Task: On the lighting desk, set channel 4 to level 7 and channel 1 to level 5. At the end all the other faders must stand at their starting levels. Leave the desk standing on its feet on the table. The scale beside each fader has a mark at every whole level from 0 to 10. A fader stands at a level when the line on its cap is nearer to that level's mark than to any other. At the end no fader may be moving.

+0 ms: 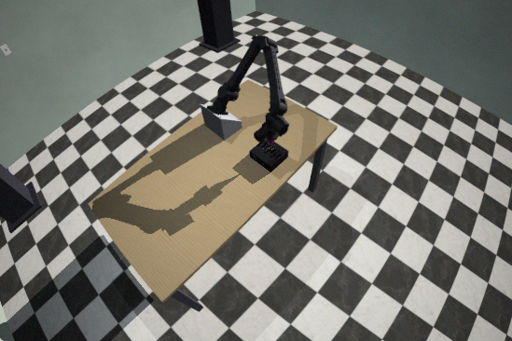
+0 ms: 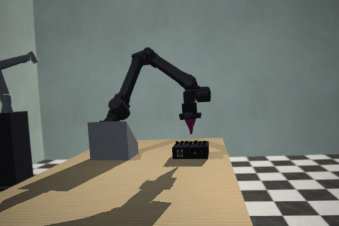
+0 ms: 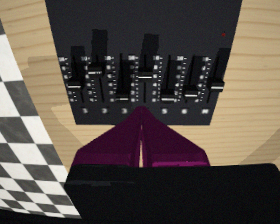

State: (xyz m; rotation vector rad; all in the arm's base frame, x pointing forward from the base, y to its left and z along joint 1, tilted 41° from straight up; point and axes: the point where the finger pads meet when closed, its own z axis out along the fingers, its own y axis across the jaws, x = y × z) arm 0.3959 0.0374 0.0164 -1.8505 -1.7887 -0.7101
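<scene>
My hand is 40 mm above the channel 4 fader cap and 20 mm to the left of it. From my hand the other things lie so: channel 1 fader cap (60 mm ahead, 40 mm below, 10 mm to the right); channel 2 fader cap (40 mm below, 40 mm ahead, 20 mm to the right); channel 3 fader cap (40 mm below, 20 mm ahead, 10 mm to the left).
</scene>
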